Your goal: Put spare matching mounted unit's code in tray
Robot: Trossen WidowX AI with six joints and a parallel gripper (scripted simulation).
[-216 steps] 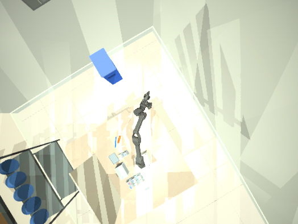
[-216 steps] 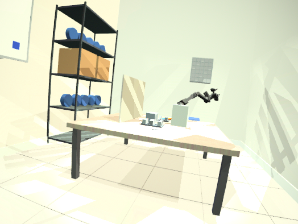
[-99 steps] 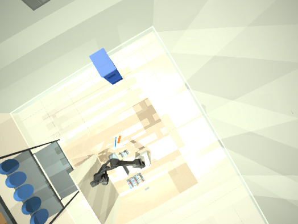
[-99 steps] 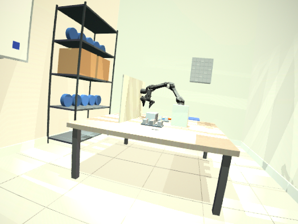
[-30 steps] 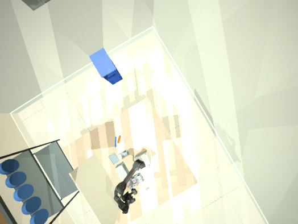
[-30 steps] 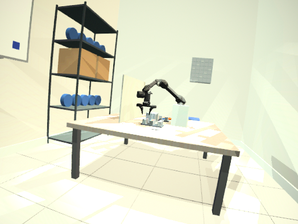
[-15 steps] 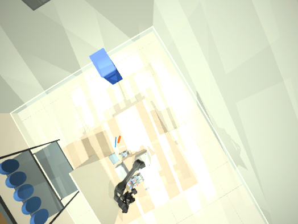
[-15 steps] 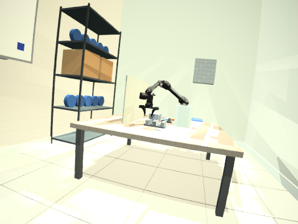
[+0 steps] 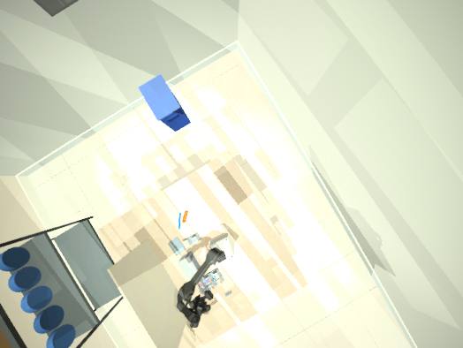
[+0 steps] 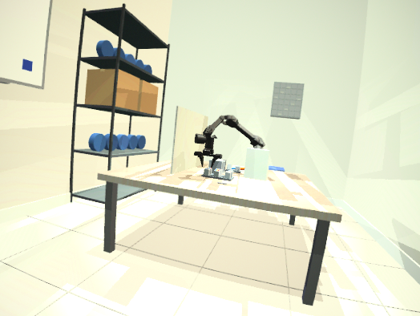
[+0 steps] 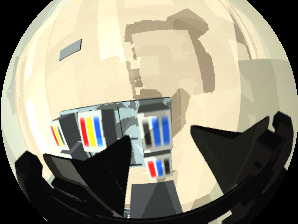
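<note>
My gripper tip is now 4 cm short of the light blue tray, 41 cm to the left of it and 6 cm above it. The rest, counted from my gripper tip: upright wooden panel 22 cm ahead, 23 cm to the right, 16 cm above; then blue pen 8 cm behind, 59 cm to the right, 6 cm below.
</note>
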